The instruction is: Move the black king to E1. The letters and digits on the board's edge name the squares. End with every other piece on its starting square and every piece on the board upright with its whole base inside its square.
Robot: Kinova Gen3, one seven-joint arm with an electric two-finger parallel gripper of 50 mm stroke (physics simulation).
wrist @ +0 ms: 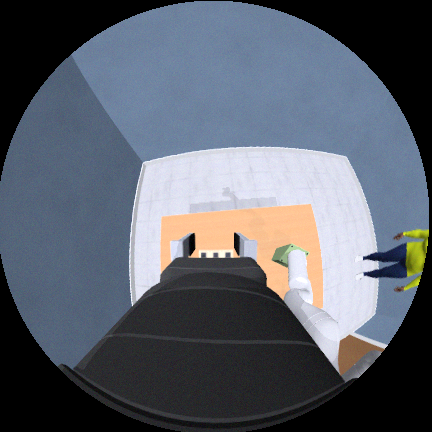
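Pixels of known places: gripper, between the fingertips: (214, 240); arm's base, origin of its link: (295, 256).
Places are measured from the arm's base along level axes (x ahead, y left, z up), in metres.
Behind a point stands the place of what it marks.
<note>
My gripper (214, 240) @[x 0.385, y 0.018, z 0.513 m] is open and empty, high above the table. A strip of the chessboard (216, 251) @[x 0.434, y -0.010, z -0.191 m], pale with a few dark squares, shows between and just below the fingertips. The black gripper body hides the rest of the board. The black king and the other pieces cannot be made out in the wrist view, and neither can the letters and digits on the board's edge or the square E1.
The orange-brown table top (280, 220) @[x 0.015, y -0.254, z -0.196 m] lies below on a light tiled floor (300, 175). A green mount (282, 254) @[x 0.070, y -0.009, z -0.019 m] with the white arm links (312, 315) @[x 0.136, y 0.174, z 0.395 m] is right of the gripper. A person in a yellow top (416, 259) is at the far right. Blue walls stand around.
</note>
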